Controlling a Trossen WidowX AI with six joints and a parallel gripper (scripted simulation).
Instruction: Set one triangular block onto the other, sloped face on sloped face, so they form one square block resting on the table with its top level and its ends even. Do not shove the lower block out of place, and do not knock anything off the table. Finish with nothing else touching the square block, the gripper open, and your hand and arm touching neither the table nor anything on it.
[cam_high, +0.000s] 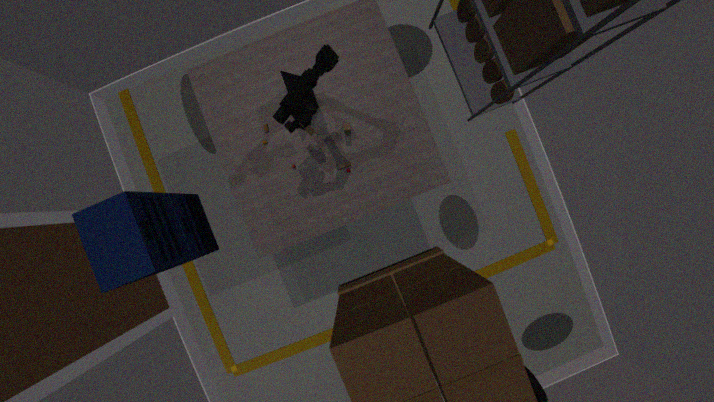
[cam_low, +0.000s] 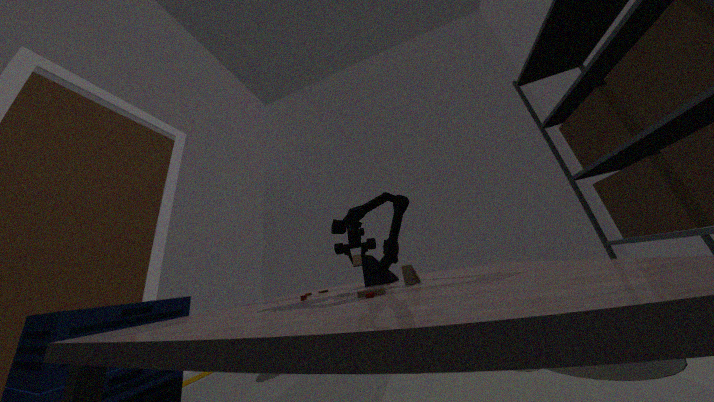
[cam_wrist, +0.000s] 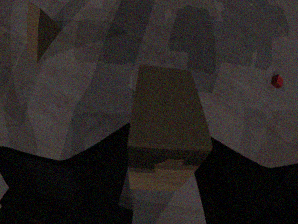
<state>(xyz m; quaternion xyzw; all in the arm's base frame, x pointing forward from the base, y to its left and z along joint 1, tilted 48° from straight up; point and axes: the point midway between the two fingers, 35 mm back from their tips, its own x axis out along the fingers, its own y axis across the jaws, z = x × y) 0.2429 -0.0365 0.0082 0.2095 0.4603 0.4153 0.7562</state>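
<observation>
Right now my gripper tip is 1 cm below the tan triangular block.
</observation>
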